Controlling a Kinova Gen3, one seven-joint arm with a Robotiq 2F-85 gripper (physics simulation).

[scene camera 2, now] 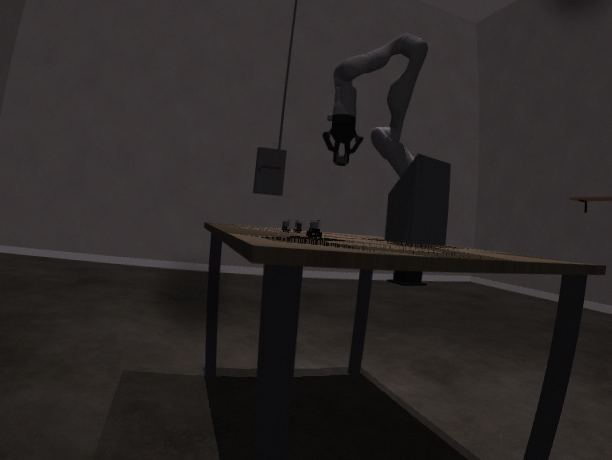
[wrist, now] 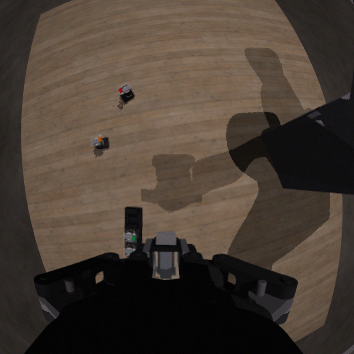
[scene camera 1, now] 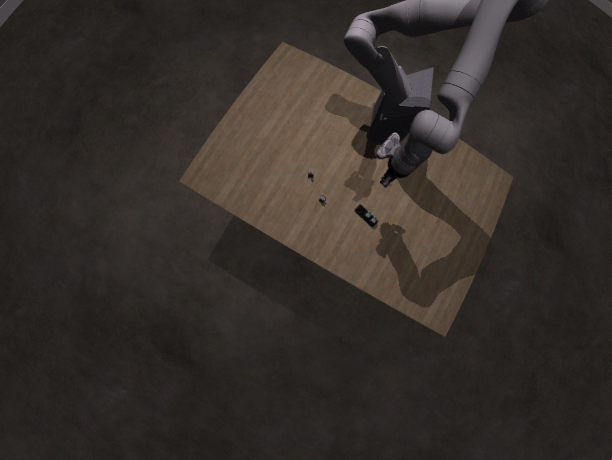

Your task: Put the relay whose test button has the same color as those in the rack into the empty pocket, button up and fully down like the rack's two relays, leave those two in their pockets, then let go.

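Pixels of known places: gripper, between the fingertips: (scene camera 2: pixel 340 165) (wrist: pixel 165 248) (scene camera 1: pixel 385 180); arm's base, origin of its link: (scene camera 2: pixel 418 183) (scene camera 1: pixel 400 93).
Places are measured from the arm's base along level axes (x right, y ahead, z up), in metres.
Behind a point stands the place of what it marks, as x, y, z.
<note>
The black rack (scene camera 1: pixel 363 217) (scene camera 2: pixel 314 233) (wrist: pixel 140 220) @[-0.064, 0.430, -0.207] lies on the table. Two clear-cased relays with green buttons, one relay (scene camera 1: pixel 368 214) @[-0.082, 0.458, -0.173] (wrist: pixel 131 235) @[-0.081, 0.450, -0.174] in the middle pocket and one relay (scene camera 1: pixel 374 220) @[-0.115, 0.471, -0.174] (wrist: pixel 130 248) @[-0.106, 0.461, -0.174] in an end pocket, sit in it. The other end pocket (scene camera 1: pixel 360 209) @[-0.051, 0.440, -0.217] (wrist: pixel 133 216) @[-0.053, 0.444, -0.218] is empty. My gripper (scene camera 1: pixel 385 182) @[-0.057, 0.371, 0.006] (scene camera 2: pixel 342 159) @[-0.057, 0.371, 0.006] (wrist: pixel 165 248) @[-0.057, 0.371, 0.006] is shut on a clear-cased relay (scene camera 2: pixel 342 160) @[-0.080, 0.378, 0.018] (wrist: pixel 165 264) @[-0.060, 0.371, 0.034], high above the table and to the side of the rack. A faint green tint shows on it in scene camera 2; its button is hidden in the wrist view.
A relay with an orange button (scene camera 1: pixel 323 198) @[0.114, 0.470, -0.178] (wrist: pixel 100 142) @[0.108, 0.456, -0.178] and one with a red button (scene camera 1: pixel 311 173) @[0.200, 0.392, -0.177] (wrist: pixel 126 93) @[0.195, 0.381, -0.187] stand apart on the wooden table (scene camera 1: pixel 260 125) @[0.508, 0.255, -0.221] (scene camera 2: pixel 425 262) @[-0.676, 0.531, -0.230] (wrist: pixel 75 65) @[0.356, 0.497, -0.221]. The robot's grey pedestal (scene camera 2: pixel 417 200) @[-0.101, 0.085, -0.074] is at the table's far side.
</note>
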